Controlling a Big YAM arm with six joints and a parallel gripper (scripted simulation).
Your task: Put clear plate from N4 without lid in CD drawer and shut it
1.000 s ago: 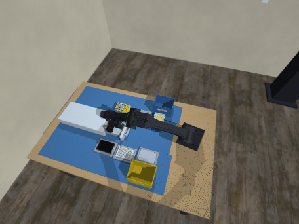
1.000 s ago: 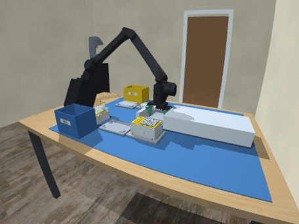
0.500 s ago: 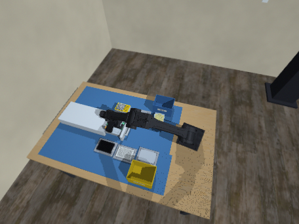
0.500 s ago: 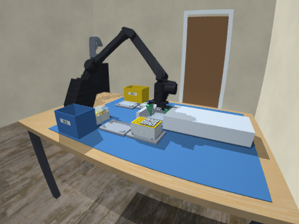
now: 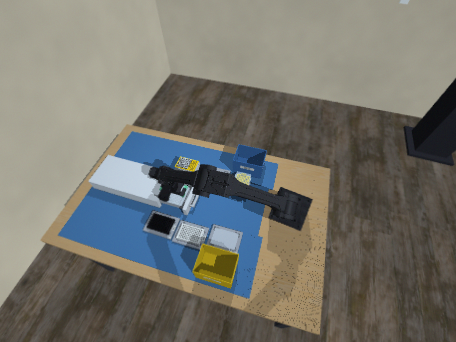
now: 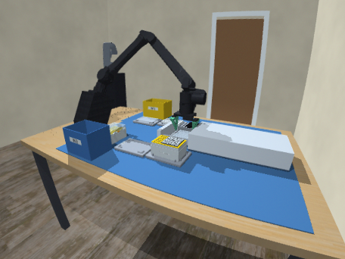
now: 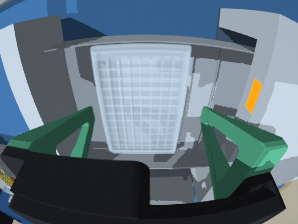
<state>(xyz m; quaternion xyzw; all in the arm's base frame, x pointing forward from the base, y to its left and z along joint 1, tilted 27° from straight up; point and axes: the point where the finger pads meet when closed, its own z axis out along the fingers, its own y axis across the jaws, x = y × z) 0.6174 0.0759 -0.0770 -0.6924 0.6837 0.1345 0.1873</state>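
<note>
My gripper is now 1 cm past the clear plate, 1 cm to the left of it and 3 cm above it. The rest, counted from my hand: black plate 1 cm ahead, 18 cm to the left, 3 cm below; then drawer 3 cm ahead, 1 cm to the right, 3 cm below; then white cooler CD 15 cm ahead, 1 cm to the right, 2 cm below.
</note>
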